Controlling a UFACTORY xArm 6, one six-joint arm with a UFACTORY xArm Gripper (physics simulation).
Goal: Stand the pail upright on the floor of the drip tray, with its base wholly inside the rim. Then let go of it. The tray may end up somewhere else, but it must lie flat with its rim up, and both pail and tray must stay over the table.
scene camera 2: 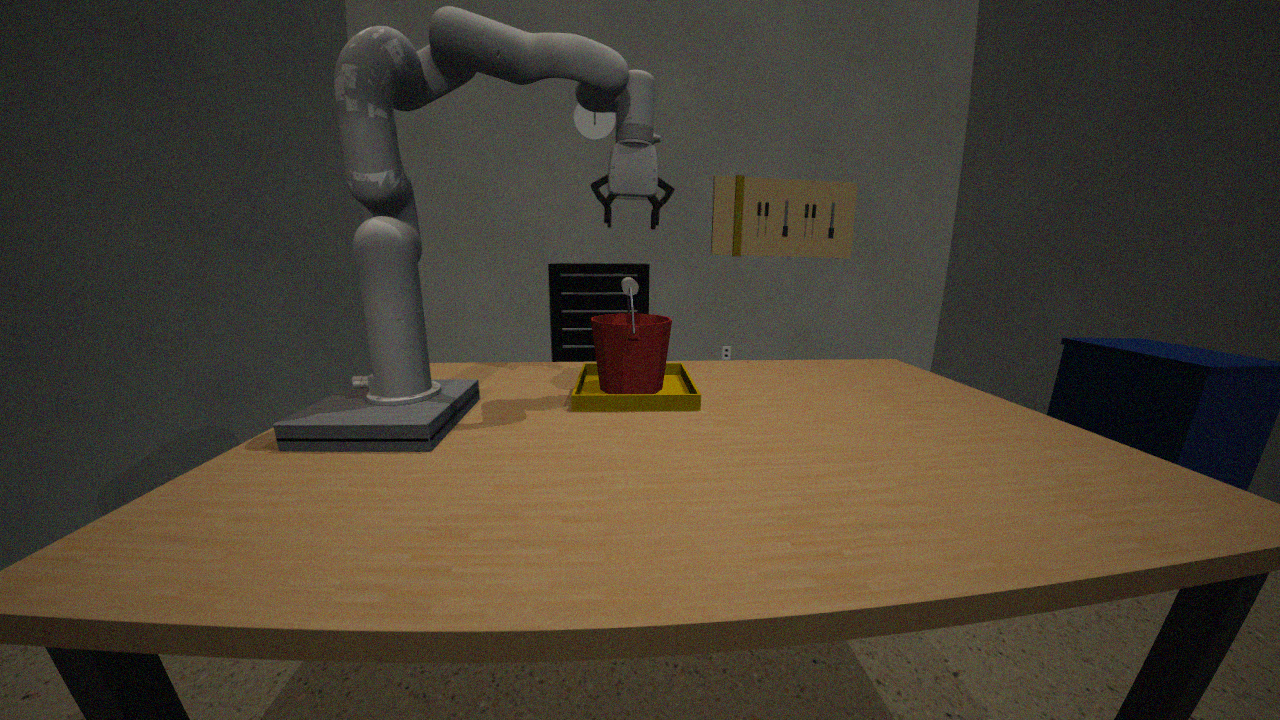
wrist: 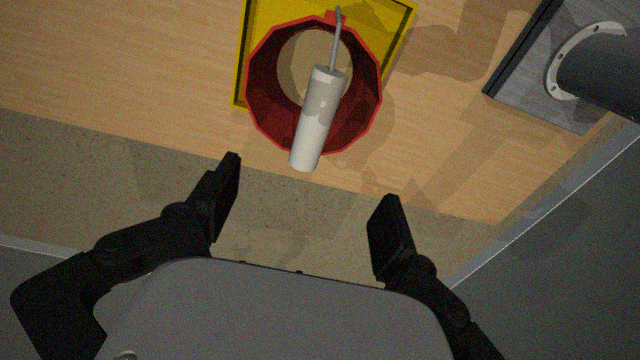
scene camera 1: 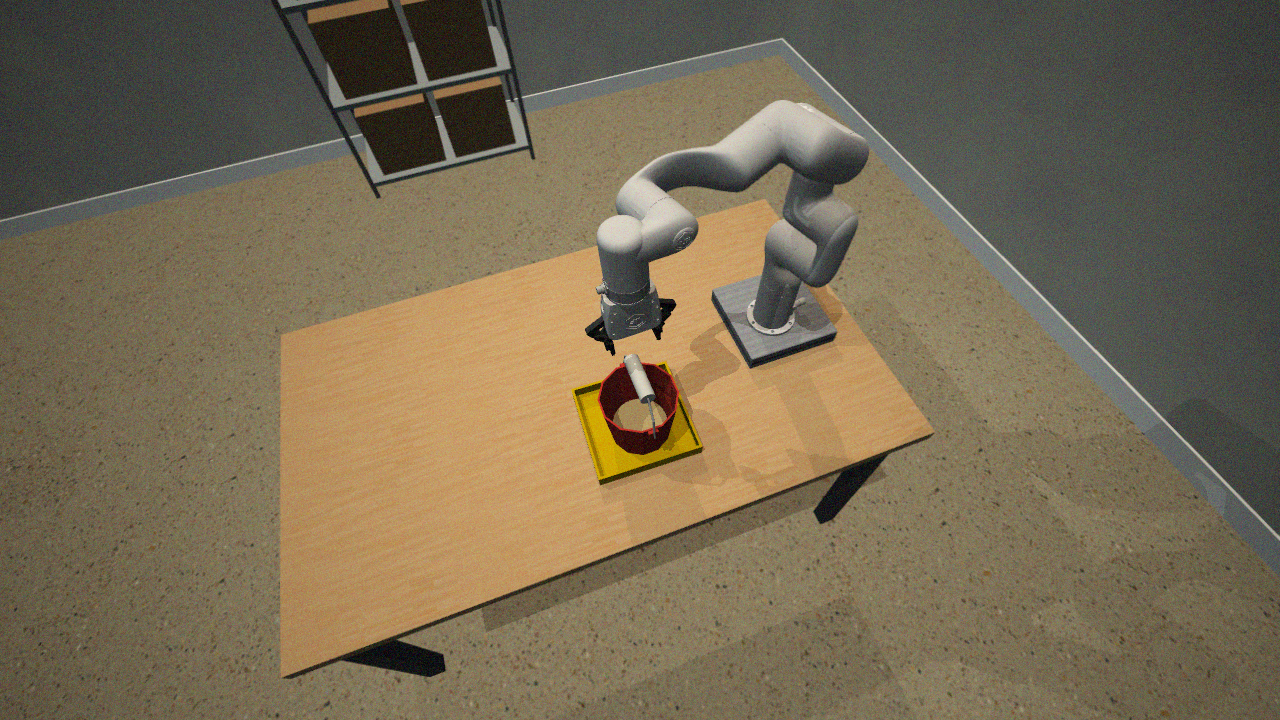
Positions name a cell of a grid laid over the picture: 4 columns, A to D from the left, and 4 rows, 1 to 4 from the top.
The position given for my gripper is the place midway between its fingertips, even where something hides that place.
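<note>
In scene camera 1 I see my gripper (scene camera 1: B2), along with a yellow drip tray (scene camera 1: B3) and a red pail (scene camera 1: B3). Scene camera 2 shows me the red pail (scene camera 2: B3) and the yellow drip tray (scene camera 2: C3). In the wrist view I see my gripper (wrist: B3).
</note>
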